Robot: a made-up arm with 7 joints. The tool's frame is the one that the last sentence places.
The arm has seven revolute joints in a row. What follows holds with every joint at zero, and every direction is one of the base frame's.
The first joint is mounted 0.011 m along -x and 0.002 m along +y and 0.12 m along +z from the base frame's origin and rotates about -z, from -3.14 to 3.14 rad.
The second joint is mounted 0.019 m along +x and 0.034 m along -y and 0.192 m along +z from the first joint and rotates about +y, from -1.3 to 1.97 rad.
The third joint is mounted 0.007 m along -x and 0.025 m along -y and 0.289 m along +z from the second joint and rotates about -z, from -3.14 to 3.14 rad.
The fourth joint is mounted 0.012 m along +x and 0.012 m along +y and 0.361 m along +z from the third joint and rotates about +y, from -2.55 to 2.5 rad.
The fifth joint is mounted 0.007 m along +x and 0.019 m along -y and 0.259 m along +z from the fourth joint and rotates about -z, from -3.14 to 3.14 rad.
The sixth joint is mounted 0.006 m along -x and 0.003 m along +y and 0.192 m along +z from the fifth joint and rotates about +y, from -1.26 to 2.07 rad.
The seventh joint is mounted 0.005 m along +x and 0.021 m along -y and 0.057 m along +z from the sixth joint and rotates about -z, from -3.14 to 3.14 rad.
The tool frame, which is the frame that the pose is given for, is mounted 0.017 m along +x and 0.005 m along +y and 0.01 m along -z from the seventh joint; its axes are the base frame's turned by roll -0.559, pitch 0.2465 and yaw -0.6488 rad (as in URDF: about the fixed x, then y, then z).
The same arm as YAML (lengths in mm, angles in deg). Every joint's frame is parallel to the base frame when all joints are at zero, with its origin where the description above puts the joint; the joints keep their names.
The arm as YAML. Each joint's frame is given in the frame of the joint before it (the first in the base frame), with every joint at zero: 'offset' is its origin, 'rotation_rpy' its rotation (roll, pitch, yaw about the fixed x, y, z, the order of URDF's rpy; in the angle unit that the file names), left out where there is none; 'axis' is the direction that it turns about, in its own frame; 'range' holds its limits. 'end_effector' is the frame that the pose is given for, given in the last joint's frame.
length_unit: mm
angle_unit: deg
chain:
  - id: joint 1
    offset: [-11.0, 2.0, 120.0]
    axis: "-z"
    range: [-179.91, 179.91]
  - id: joint 2
    offset: [19.0, -34.0, 192.0]
    axis: "+y"
    range: [-74.48, 112.87]
  - id: joint 3
    offset: [-7.0, -25.0, 289.0]
    axis: "-z"
    range: [-179.91, 179.91]
  - id: joint 4
    offset: [12.0, 12.0, 361.0]
    axis: "+y"
    range: [-146.1, 143.24]
  - id: joint 5
    offset: [7.0, -19.0, 259.0]
    axis: "-z"
    range: [-179.91, 179.91]
  - id: joint 6
    offset: [-6.0, 3.0, 192.0]
    axis: "+y"
    range: [-72.19, 118.6]
  - id: joint 7
    offset: [5.0, -21.0, 57.0]
    axis: "-z"
    range: [-179.91, 179.91]
end_effector:
  offset: [17.0, 5.0, -10.0]
  rotation_rpy: [-32.03, 14.12, -37.17]

